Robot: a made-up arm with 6 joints.
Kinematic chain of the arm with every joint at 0, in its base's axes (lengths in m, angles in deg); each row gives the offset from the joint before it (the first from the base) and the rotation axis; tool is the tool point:
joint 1: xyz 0 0 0.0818 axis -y
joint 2: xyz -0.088 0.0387 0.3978 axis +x
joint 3: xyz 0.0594 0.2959 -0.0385 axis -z
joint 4: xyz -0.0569 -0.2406 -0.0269 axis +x
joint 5: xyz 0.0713 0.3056 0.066 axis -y
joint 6: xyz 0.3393 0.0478 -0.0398 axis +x
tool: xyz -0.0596 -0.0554 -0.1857
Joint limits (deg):
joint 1: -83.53..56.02
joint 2: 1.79..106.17
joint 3: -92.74..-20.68
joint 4: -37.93..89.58
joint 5: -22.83..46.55
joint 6: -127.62..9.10
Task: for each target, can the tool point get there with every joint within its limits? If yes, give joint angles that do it. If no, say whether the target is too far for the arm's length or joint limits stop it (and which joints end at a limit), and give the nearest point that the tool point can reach.
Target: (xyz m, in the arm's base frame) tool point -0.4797 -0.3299 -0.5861
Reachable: no: joint limits stop it (at a limit: joint 1, joint 2, joint 3, joint 4, joint 5, joint 6) | nearest point 0.1770 -0.0726 -0.1930 | short by 0.807 m
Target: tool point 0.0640 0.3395 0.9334
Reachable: yes | joints 3.40 41.52 -71.29 -0.69 21.77 -96.69
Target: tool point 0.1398 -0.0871 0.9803
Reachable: yes | joints 5.26 96.14 -58.47 62.68 2.83 -44.63
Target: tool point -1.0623 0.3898 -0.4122
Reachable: no: joint limits stop it (at a limit: joint 1, joint 3, joint 5, joint 6) | nearest point -0.6482 0.4465 0.2621 | short by 0.793 m
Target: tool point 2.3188 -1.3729 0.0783
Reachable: no: too far | nearest point 1.0294 -0.4057 0.0802 | short by 1.612 m
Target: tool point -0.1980 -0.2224 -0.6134
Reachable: no: joint limits stop it (at a limit: joint 1, joint 2, joint 4, joint 5, joint 6) | nearest point 0.2202 -0.0834 -0.2428 | short by 0.576 m
